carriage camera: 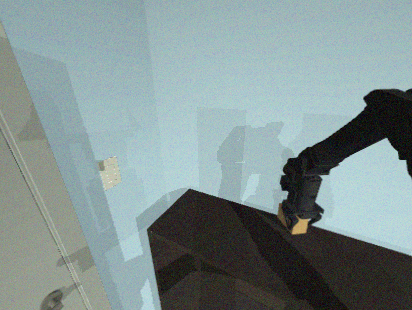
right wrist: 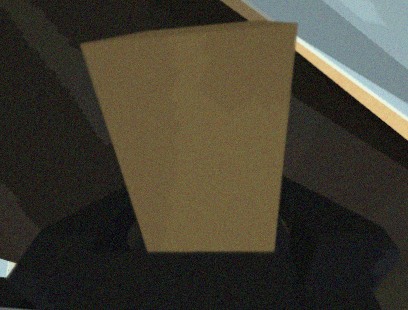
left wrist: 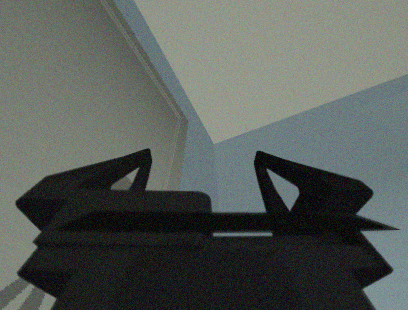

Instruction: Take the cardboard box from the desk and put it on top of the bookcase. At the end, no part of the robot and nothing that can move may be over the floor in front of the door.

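Frame: origin at the left arm's base, x ahead, y left, z up, level; metres.
Seen in the pictures: left gripper, fingertip midpoint: (left wrist: 203, 155); right gripper, fingertip midpoint: (carriage camera: 295, 228).
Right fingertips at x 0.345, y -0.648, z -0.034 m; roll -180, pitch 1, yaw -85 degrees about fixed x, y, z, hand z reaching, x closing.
Offsets run from my right fingertips to a thing's top centre. "spot": to the spot under its first point. Level surfaces: height alone.
The cardboard box {0.030 m ahead, 0.003 m left, 0.056 m up} (carriage camera: 299, 227) (right wrist: 200, 125) is held by my right gripper (carriage camera: 304, 220) (right wrist: 212, 168), which is shut on it and points down. The box is over the back edge of the dark bookcase top {0.011 m down} (carriage camera: 215, 235) (right wrist: 45, 125), near the wall; whether its underside touches the top is hidden. Its near face covers the middle of the right wrist view and hides the fingertips. My left gripper (left wrist: 203, 155) is wide open and empty, high in the room. The door (carriage camera: 25, 210) (left wrist: 75, 100) stands at the left of the picture. The desk does not show.
The pale blue wall (carriage camera: 280, 60) rises behind the bookcase. A light switch plate {0.150 m ahead, 0.662 m left, 0.206 m up} (carriage camera: 111, 172) is on the side wall between door and bookcase. A door handle {spot: 0.106 m back, 0.769 m left, 0.138 m down} (carriage camera: 52, 300) shows at the lower left. The ceiling (left wrist: 300, 50) shows above the left gripper. Shadows cross the bookcase and walls.
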